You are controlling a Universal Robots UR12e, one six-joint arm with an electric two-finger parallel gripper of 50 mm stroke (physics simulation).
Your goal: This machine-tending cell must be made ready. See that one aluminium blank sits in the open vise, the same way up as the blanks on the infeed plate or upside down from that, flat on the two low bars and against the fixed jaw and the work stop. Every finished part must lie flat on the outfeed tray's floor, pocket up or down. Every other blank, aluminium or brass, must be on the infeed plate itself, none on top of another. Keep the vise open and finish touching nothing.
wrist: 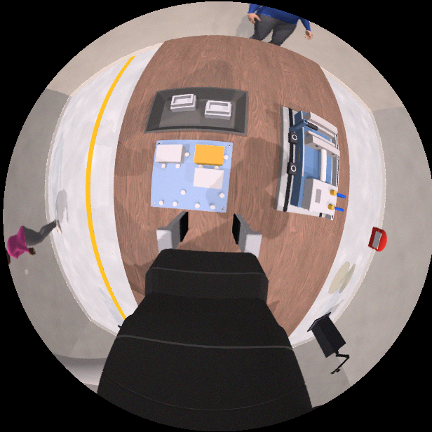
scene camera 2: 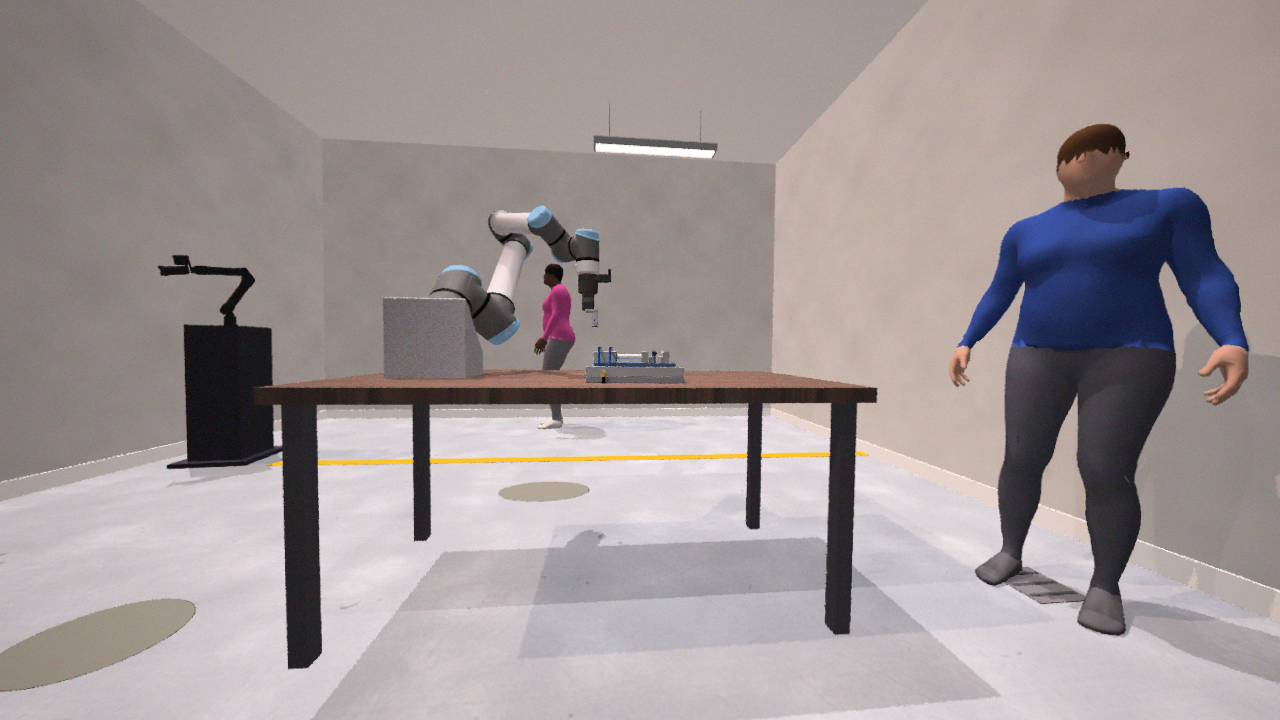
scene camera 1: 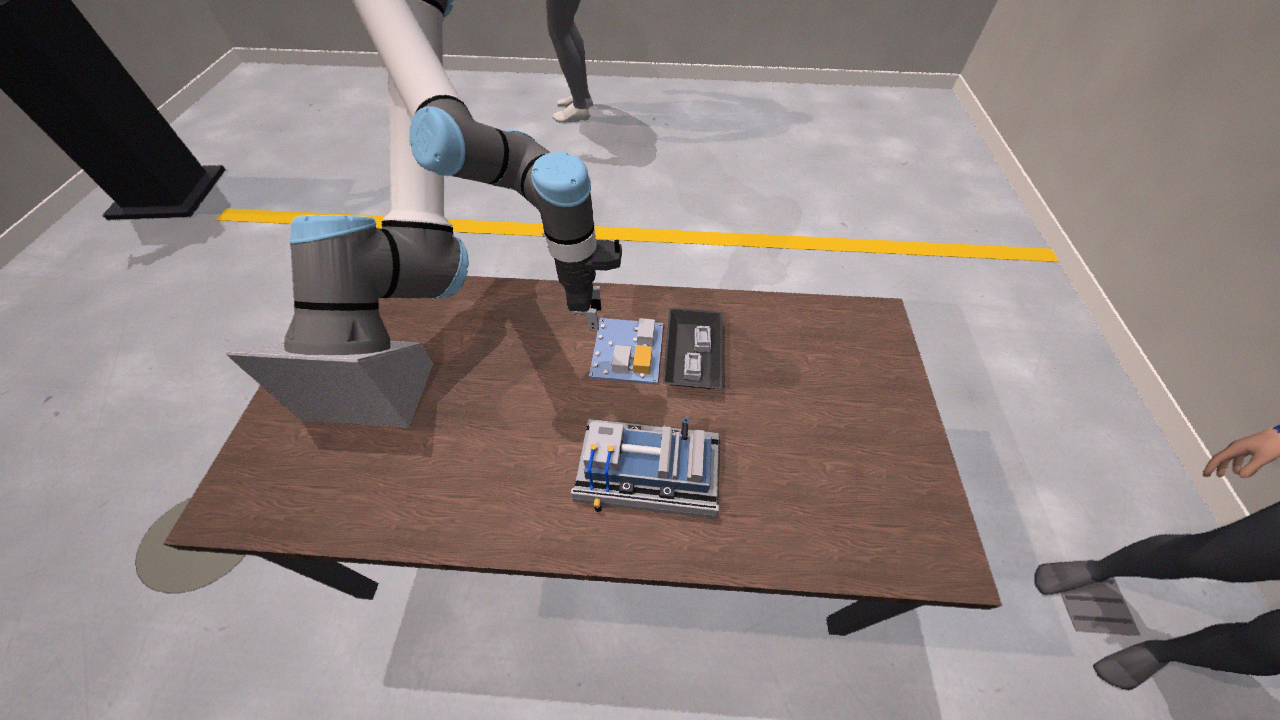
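Seen in the pictures: gripper, fingertip midpoint: (scene camera 2: 594,326) (scene camera 1: 595,319); arm's base, link origin: (scene camera 2: 442,322) (scene camera 1: 340,348).
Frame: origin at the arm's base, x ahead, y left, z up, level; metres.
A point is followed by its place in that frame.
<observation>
My gripper (scene camera 1: 590,320) {z 0.002, x 0.538, y 0.051 m} (scene camera 2: 591,320) {z 0.002, x 0.538, y 0.051 m} (wrist: 210,221) is open and empty, high above the table, left of the infeed plate (scene camera 1: 622,331) {z -0.180, x 0.598, y 0.160 m} (wrist: 167,185) in scene camera 1. On the plate, one aluminium blank (scene camera 1: 646,330) {z -0.144, x 0.659, y 0.130 m} (wrist: 170,153) lies at the back right, another aluminium blank (scene camera 1: 621,358) {z -0.144, x 0.592, y 0.045 m} (wrist: 208,178) at the front, beside the brass blank (scene camera 1: 642,360) {z -0.144, x 0.643, y 0.037 m} (wrist: 209,155). None is stacked. One finished part (scene camera 1: 702,346) {z -0.155, x 0.797, y 0.080 m} (wrist: 183,107) and a second finished part (scene camera 1: 692,374) {z -0.155, x 0.761, y -0.003 m} (wrist: 218,115) lie pocket up in the outfeed tray (scene camera 1: 680,344) {z -0.176, x 0.745, y 0.105 m} (wrist: 197,120). The vise (scene camera 1: 644,465) {z -0.128, x 0.630, y -0.243 m} (scene camera 2: 635,374) {z -0.162, x 0.625, y -0.317 m} (wrist: 310,162) is open; no blank shows between its jaws.
The dark work stop (scene camera 1: 685,428) {z -0.092, x 0.719, y -0.181 m} (wrist: 309,125) rises at the vise's back side. White pins stand on the infeed plate. The robot's grey pedestal (scene camera 1: 358,394) {z -0.049, x 0.039, y -0.086 m} (scene camera 2: 429,338) {z -0.057, x -0.018, y -0.079 m} is at the table's left. A person in blue (scene camera 2: 1092,268) stands right of the table.
</observation>
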